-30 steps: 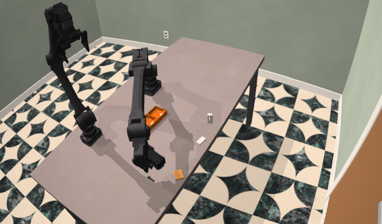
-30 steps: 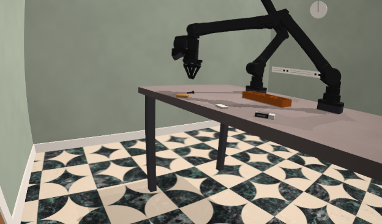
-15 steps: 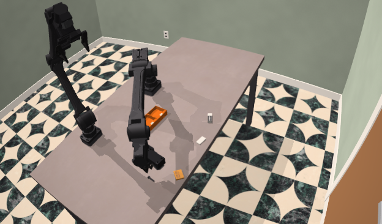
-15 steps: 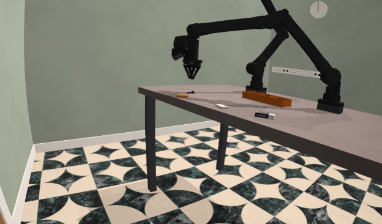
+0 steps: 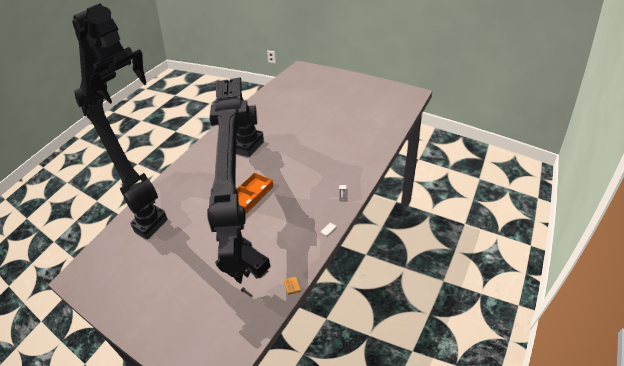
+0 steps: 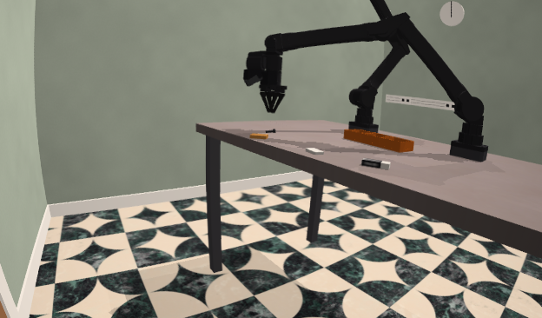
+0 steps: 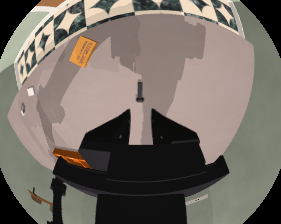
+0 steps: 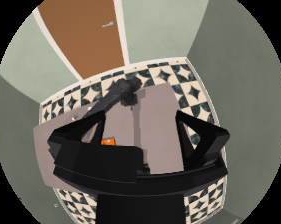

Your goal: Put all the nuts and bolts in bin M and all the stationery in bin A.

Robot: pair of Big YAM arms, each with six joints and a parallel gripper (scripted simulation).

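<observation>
Now: left hand 80 mm above the black bolt and 10 mm past it. The rest, counted from my left hand: orange notepad (100 mm to the left, 90 mm ahead, 80 mm below); brass nut (270 mm behind, 180 mm to the left, 70 mm below); white eraser (340 mm to the left, 80 mm below, 50 mm ahead).
</observation>
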